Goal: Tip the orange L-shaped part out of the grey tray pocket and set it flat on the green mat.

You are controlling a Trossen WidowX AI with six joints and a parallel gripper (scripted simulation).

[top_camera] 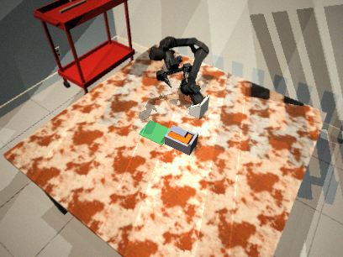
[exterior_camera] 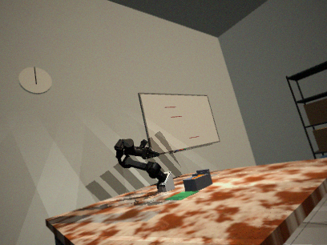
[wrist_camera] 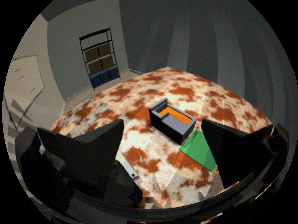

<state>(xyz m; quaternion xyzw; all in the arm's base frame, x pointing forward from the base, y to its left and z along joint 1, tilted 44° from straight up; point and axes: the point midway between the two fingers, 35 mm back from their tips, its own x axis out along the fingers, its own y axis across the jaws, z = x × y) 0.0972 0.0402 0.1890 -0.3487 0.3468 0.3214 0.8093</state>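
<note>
My gripper tip is 15 cm short of the orange L-shaped part, 12 cm to the right of it and 19 cm above it. Also, from my gripper tip: green mat: 16 cm ahead, 4 cm to the right, 25 cm below.
</note>
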